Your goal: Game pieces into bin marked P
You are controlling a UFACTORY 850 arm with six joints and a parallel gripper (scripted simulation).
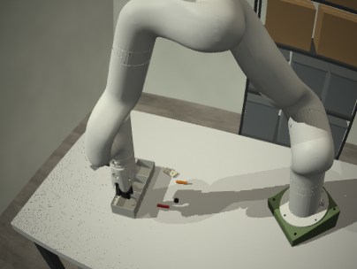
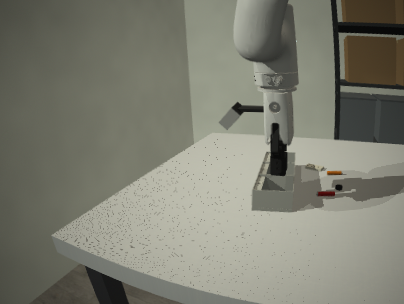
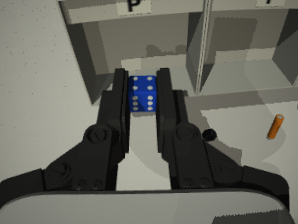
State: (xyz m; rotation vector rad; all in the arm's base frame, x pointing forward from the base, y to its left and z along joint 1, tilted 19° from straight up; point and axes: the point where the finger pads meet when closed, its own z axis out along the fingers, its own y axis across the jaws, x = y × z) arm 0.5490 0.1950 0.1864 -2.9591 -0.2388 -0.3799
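My hand is 10 mm above the blue die. From my hand the other things lie so: red stick 100 mm behind, 80 mm below, 70 mm to the right; then grey bin 80 mm to the right, 70 mm below, 30 mm ahead; then black piece 120 mm to the right, 120 mm behind, 80 mm below.
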